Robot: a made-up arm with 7 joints. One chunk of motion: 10 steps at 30 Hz.
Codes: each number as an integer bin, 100 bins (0 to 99) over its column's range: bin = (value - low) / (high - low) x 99, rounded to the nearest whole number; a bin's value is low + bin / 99 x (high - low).
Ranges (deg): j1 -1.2..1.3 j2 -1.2..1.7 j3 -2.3..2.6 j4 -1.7..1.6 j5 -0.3..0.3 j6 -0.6..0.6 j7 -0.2..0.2
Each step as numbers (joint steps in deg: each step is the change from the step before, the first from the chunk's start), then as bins.
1 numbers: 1.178 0.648 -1.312 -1.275 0.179 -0.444 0.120
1 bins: 94 63 20 13 79 13 79
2 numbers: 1.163 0.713 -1.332 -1.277 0.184 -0.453 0.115
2 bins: 94 65 20 13 80 12 78
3 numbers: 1.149 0.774 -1.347 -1.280 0.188 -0.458 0.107
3 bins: 93 67 19 13 81 12 76
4 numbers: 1.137 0.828 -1.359 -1.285 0.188 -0.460 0.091
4 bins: 93 69 19 12 81 12 72
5 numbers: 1.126 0.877 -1.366 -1.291 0.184 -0.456 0.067
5 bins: 92 71 19 12 80 12 66
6 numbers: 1.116 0.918 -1.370 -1.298 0.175 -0.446 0.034
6 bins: 92 72 19 12 78 13 58
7 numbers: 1.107 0.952 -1.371 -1.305 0.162 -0.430 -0.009
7 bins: 91 73 19 12 76 14 47
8 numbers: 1.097 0.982 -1.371 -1.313 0.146 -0.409 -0.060
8 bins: 91 74 19 12 74 16 35
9 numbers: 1.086 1.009 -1.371 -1.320 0.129 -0.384 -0.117
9 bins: 91 75 19 11 71 18 21
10 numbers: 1.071 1.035 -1.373 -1.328 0.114 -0.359 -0.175
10 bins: 90 76 19 11 68 20 6
